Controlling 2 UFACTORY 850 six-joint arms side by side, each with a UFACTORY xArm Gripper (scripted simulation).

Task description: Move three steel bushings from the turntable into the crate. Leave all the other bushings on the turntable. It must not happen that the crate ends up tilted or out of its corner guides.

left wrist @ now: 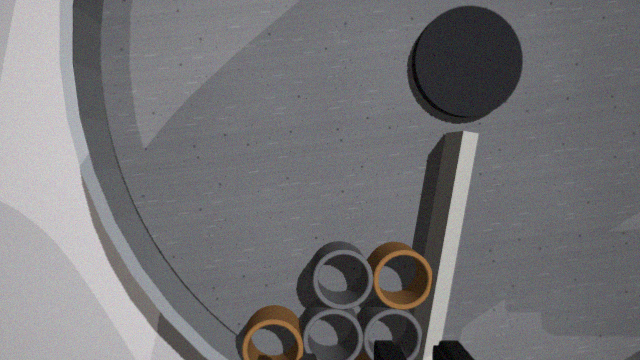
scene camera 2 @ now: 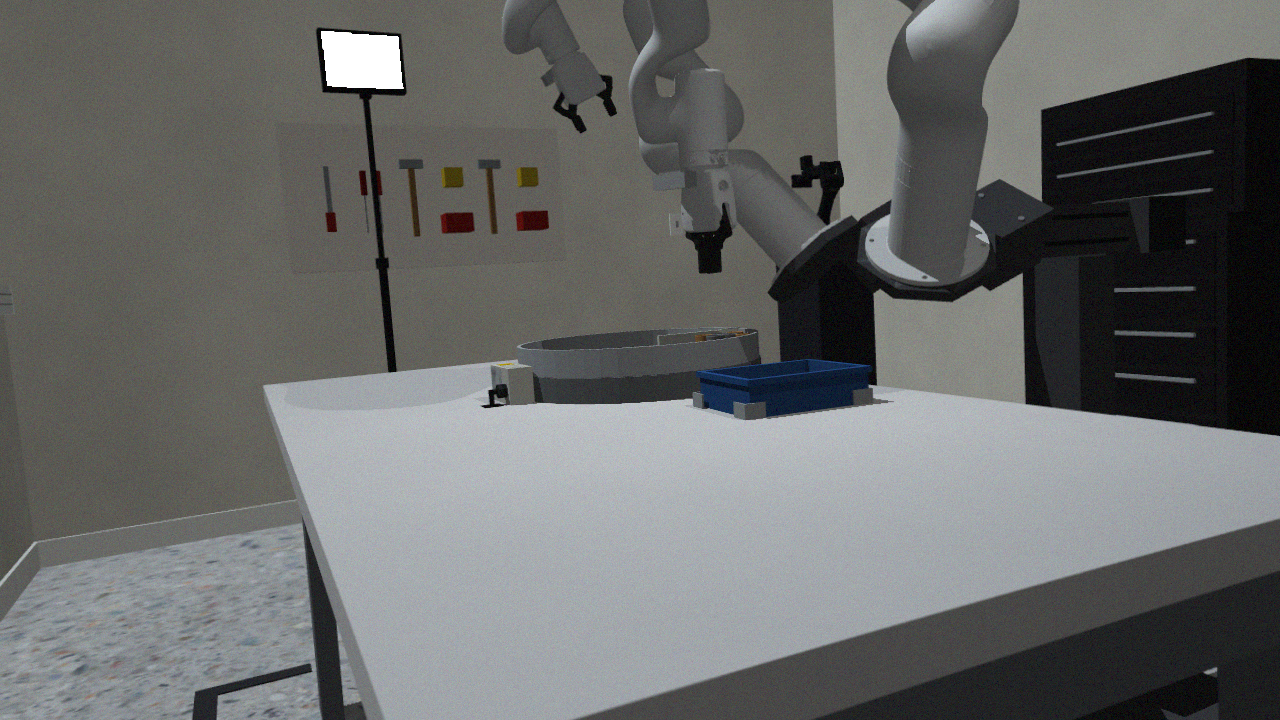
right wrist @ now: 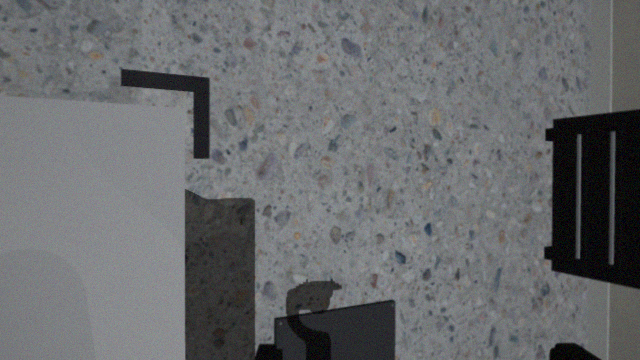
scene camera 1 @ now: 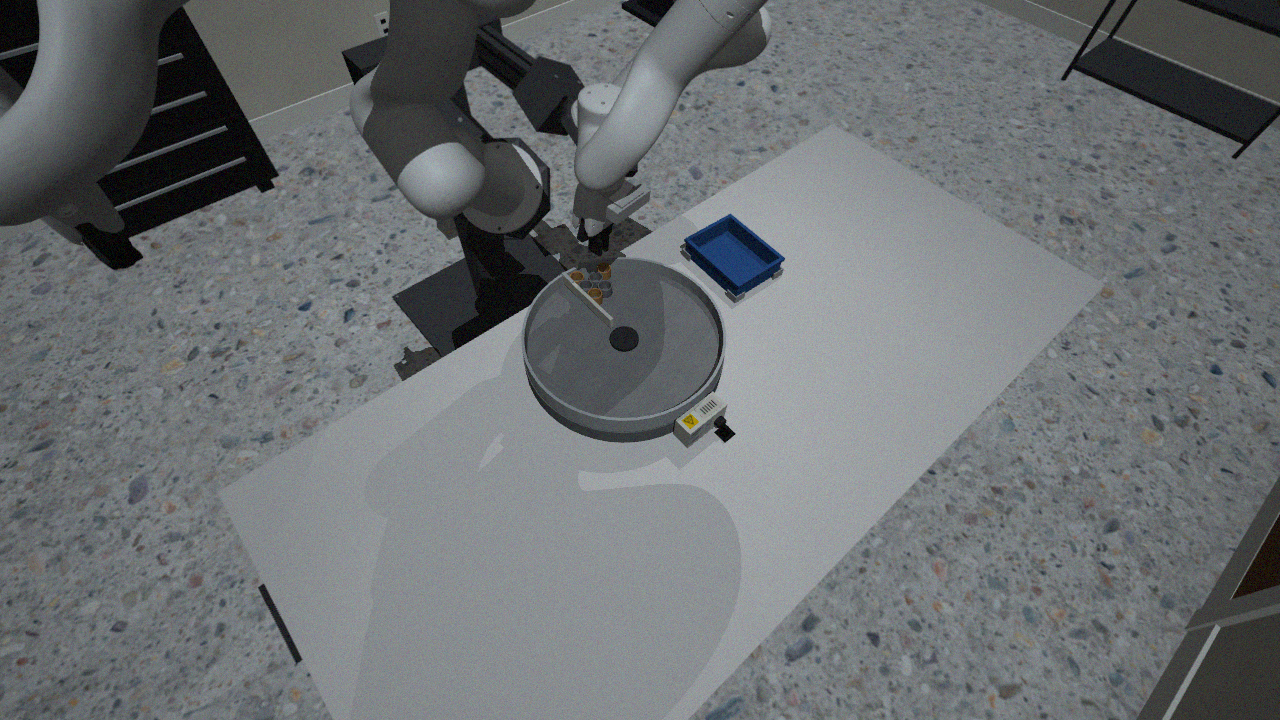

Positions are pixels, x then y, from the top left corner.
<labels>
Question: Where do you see a blue crate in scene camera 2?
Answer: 797, 392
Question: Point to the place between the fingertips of the right gripper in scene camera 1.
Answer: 105, 229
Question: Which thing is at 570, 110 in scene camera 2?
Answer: The right gripper.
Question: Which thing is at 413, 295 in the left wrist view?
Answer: A bronze bushing.
</labels>
